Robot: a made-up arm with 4 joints.
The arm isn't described. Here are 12 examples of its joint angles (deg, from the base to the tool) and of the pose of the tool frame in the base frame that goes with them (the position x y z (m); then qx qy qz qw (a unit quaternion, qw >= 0)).
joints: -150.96 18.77 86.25 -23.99
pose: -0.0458 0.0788 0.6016 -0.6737 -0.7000 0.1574 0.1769
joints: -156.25 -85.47 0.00 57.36
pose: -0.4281 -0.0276 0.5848 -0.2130 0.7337 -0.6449 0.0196
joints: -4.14 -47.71 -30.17 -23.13
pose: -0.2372 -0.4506 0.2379 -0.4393 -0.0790 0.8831 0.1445
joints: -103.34 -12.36 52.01 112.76
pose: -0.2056 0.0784 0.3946 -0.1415 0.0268 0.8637 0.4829
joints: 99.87 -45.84 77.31 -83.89
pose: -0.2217 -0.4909 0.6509 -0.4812 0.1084 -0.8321 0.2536
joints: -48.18 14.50 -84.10 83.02
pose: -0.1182 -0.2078 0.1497 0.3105 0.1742 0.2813 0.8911
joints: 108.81 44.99 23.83 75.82
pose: 0.0207 -0.1588 0.7414 0.8477 -0.3211 0.1873 0.3784
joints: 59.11 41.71 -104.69 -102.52
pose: 0.0450 -0.4653 0.6991 0.8174 0.2044 0.1265 0.5234
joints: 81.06 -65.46 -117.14 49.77
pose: -0.3735 -0.4474 0.6768 -0.5376 0.5335 -0.2592 0.5993
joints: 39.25 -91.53 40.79 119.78
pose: -0.3654 -0.4224 0.4892 0.1087 -0.8782 -0.4260 0.1884
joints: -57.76 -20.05 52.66 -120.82
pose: -0.1977 -0.0355 0.2346 0.1207 0.8637 0.1084 0.4773
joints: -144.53 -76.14 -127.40 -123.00
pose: -0.4971 -0.0101 0.4881 -0.0413 -0.6651 0.2924 0.6859
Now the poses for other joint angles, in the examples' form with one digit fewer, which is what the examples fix.
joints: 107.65 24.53 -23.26 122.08
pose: -0.011 -0.241 0.777 -0.866 0.289 -0.188 0.363
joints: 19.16 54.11 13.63 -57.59
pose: 0.092 -0.385 0.569 0.678 0.063 -0.300 0.668
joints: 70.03 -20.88 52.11 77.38
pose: -0.097 -0.499 0.575 0.531 -0.723 -0.284 0.339
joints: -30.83 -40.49 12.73 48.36
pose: -0.239 -0.264 0.185 -0.308 0.106 0.931 0.165
